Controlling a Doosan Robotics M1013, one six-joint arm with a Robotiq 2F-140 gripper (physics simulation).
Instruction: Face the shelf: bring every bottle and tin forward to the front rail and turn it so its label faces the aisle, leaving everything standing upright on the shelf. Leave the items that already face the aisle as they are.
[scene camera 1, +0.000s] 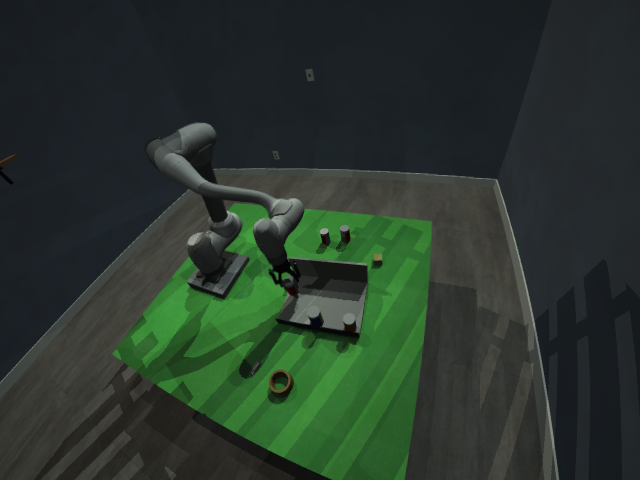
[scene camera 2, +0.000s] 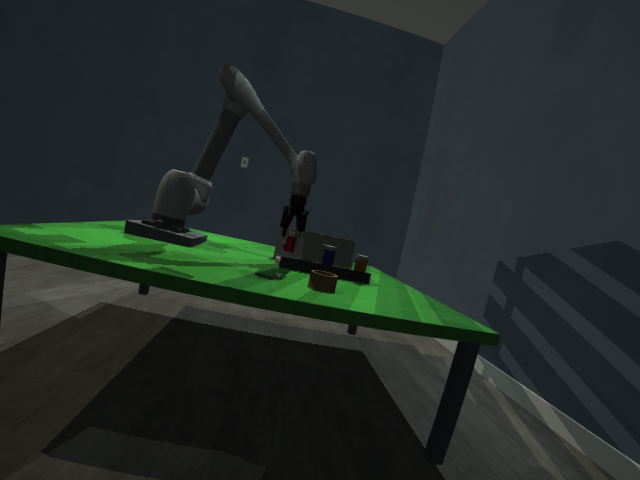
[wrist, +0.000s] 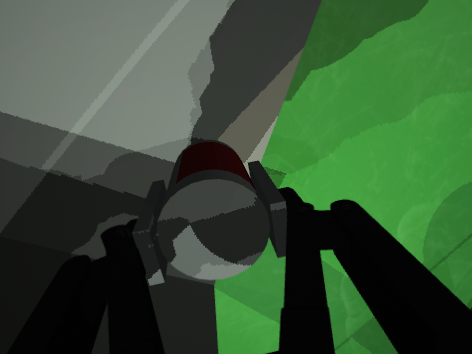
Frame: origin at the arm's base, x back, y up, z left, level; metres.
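Seen in the pictures: gripper, fingertip midpoint: (scene camera 1: 292, 287) (scene camera 2: 289, 244); arm's base, origin of the base link: (scene camera 1: 214, 269) (scene camera 2: 166, 227).
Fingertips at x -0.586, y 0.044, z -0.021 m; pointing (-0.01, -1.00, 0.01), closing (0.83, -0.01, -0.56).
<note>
Pixels of each thing's middle, then the offset from my fingertips to it.
- grey tin with a red label, body centre: (wrist: 211, 196) (scene camera 2: 289, 242) (scene camera 1: 291, 286) dx +0.000, dy +0.009, dz +0.000 m
- tin with a blue label, body centre: (scene camera 2: 327, 258) (scene camera 1: 315, 317) dx -0.171, dy -0.015, dz -0.117 m
- tin with an orange label, body centre: (scene camera 2: 360, 266) (scene camera 1: 349, 323) dx -0.333, dy -0.022, dz -0.104 m
- small yellowish block, body centre: (scene camera 1: 377, 259) dx -0.376, dy -0.071, dz +0.327 m
- brown ring, body centre: (scene camera 2: 323, 280) (scene camera 1: 281, 382) dx -0.118, dy -0.065, dz -0.428 m
- small grey piece, body centre: (scene camera 1: 254, 367) dx +0.037, dy -0.084, dz -0.412 m
My gripper (scene camera 1: 290, 282) (scene camera 2: 292, 233) (wrist: 210, 191) is shut on a grey tin with a red label (scene camera 1: 292, 288) (scene camera 2: 290, 243) (wrist: 214, 230), upright at the left side of the grey shelf (scene camera 1: 327, 272) (scene camera 2: 324, 266). In scene camera 2 the red label shows on the front-rail side. Whether the tin touches the shelf floor is hard to tell. A tin with a blue label (scene camera 1: 314, 316) (scene camera 2: 328, 255) stands upright at the front rail, near its middle. A tin with an orange label (scene camera 1: 349, 322) (scene camera 2: 361, 263) stands upright at the right end of the front rail.
Two tins with red labels (scene camera 1: 324, 236) (scene camera 1: 344, 234) stand on the green table top behind the shelf. A small yellowish block (scene camera 1: 377, 258) lies right of them. A brown ring (scene camera 1: 271, 388) (scene camera 2: 323, 284) and a small grey piece (scene camera 1: 254, 368) lie in front of the shelf.
</note>
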